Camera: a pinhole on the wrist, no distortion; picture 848 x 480 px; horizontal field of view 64.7 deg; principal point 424.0 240.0 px. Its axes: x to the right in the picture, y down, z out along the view. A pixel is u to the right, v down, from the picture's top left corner.
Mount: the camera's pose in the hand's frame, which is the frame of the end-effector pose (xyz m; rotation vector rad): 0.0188 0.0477 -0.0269 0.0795 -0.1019 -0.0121
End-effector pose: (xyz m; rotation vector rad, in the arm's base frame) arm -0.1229 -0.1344 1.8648 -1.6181 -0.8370 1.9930
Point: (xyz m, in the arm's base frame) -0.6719 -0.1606 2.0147
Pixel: 469.1 120.6
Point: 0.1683 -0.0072 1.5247
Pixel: behind the camera
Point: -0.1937 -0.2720 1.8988
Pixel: outside the picture
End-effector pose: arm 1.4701 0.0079 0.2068 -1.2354 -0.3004 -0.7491
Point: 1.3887 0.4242 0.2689
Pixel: 207.0 149.0
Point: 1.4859 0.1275 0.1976
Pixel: 235.9 221.2
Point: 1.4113 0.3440 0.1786
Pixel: 101.4 245.6
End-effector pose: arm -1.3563 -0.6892 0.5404 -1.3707 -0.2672 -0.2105
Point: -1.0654 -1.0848 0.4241
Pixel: behind the camera
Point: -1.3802 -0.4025 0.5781
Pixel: 434.5 216.9
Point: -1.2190 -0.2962 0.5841
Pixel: 711.4 343.2
